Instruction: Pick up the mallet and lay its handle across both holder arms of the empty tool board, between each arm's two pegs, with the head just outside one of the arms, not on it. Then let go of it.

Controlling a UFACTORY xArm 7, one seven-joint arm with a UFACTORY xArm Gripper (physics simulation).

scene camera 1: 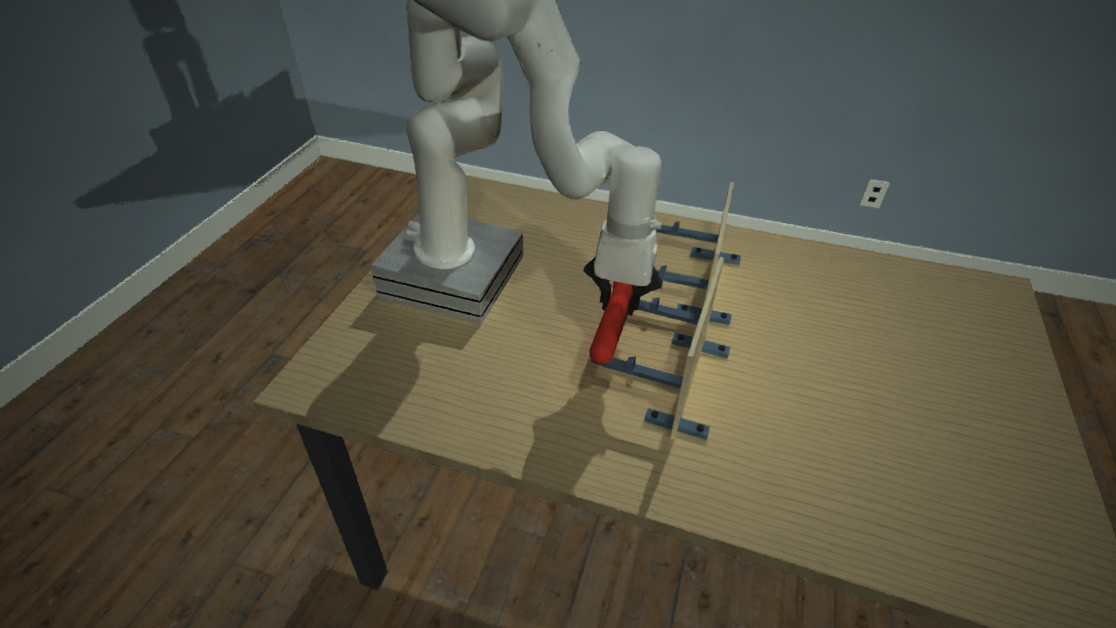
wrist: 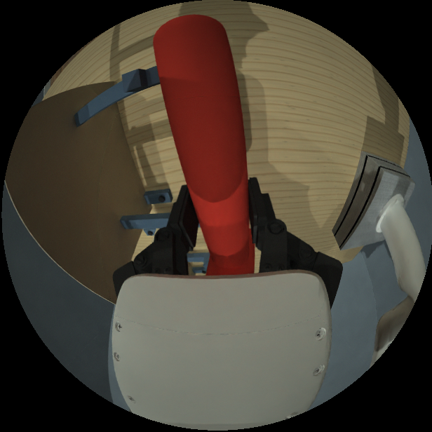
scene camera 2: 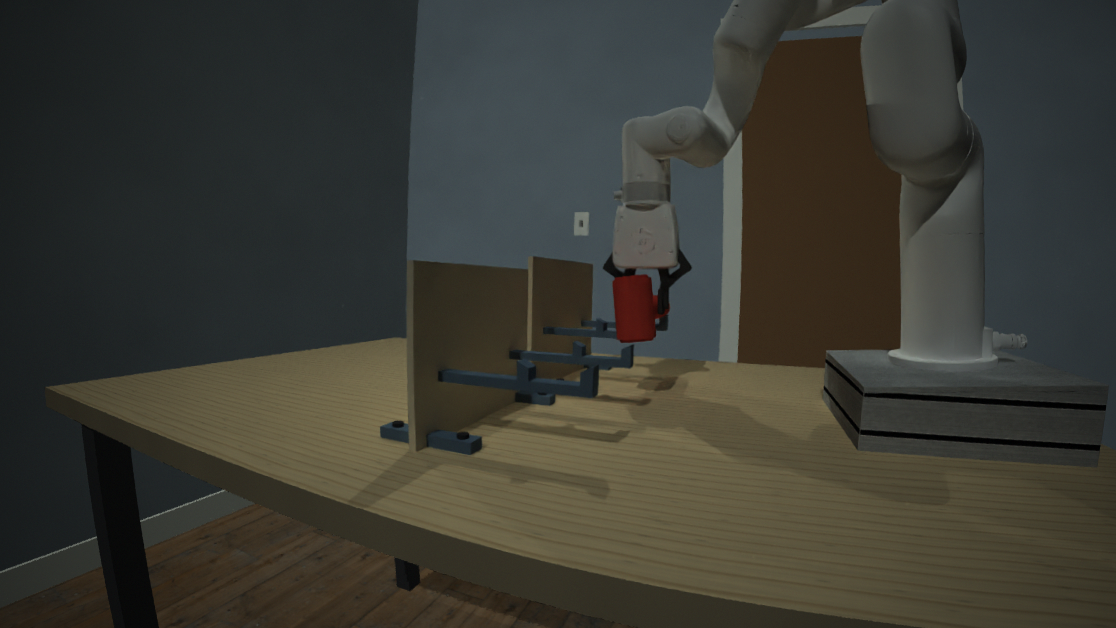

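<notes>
My gripper (scene camera 1: 619, 301) (wrist: 221, 194) is shut on the handle of the red mallet (scene camera 1: 612, 326) (scene camera 2: 634, 308) (wrist: 205, 105), holding it up roughly parallel to the tool board (scene camera 1: 685, 390) (scene camera 2: 560, 289) (wrist: 65, 175). The handle end is over the outer tip of this board's near arm (scene camera 1: 655, 374) (wrist: 102, 102) in scene camera 1 and hides its outer peg. The other arm (scene camera 1: 672, 310) (wrist: 145, 221) is beside and below the fingers. In scene camera 2 the cylindrical head faces the camera; in scene camera 1 the gripper hides it. Contact with the arms cannot be told.
A second board (scene camera 1: 726, 210) (scene camera 2: 468, 343) with two blue arms (scene camera 1: 690, 232) (scene camera 2: 483, 380) stands in line with the first, toward the wall in scene camera 1. Both boards have blue feet (scene camera 1: 694, 426) (scene camera 2: 460, 442). The robot's grey base block (scene camera 1: 437, 269) (scene camera 2: 975, 421) (wrist: 372, 200) is on the arms' side.
</notes>
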